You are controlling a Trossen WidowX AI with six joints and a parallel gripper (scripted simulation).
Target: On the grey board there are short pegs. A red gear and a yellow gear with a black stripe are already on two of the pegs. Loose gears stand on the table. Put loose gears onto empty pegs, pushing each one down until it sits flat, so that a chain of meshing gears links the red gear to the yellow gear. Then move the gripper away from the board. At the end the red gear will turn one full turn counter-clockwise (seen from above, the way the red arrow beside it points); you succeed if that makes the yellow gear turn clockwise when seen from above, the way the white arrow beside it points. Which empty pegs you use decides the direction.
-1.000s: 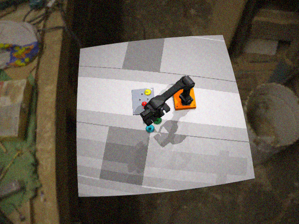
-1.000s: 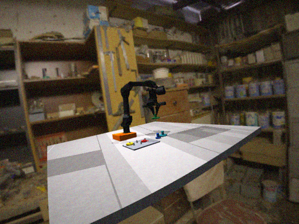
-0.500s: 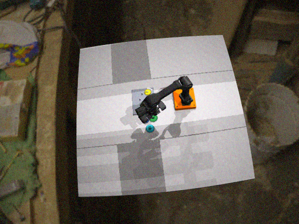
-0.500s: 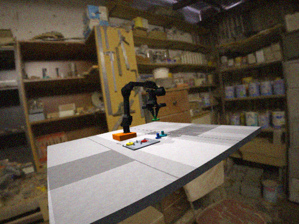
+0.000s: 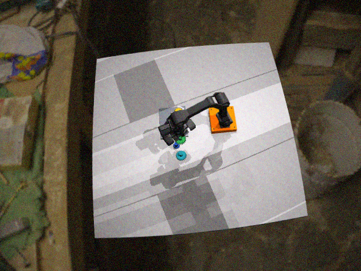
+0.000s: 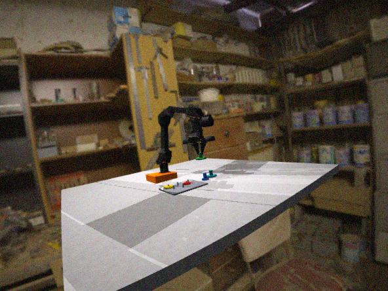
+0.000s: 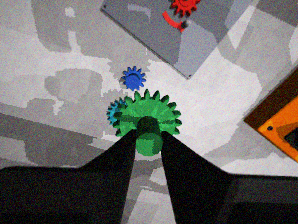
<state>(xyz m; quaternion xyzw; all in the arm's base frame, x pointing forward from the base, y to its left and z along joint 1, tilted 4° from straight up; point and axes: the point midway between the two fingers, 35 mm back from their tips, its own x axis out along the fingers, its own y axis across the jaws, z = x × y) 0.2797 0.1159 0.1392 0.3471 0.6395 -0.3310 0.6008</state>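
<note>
Now: gripper tip 140 mm to the left of the red gear, 130 mm above it and 40 mm short of it. The rest, counted from my gripper tip: teal gear 130 mm below, 60 mm to the left; blue gear 130 mm below, 30 mm ahead, 10 mm to the right; green gear 10 mm below.
</note>
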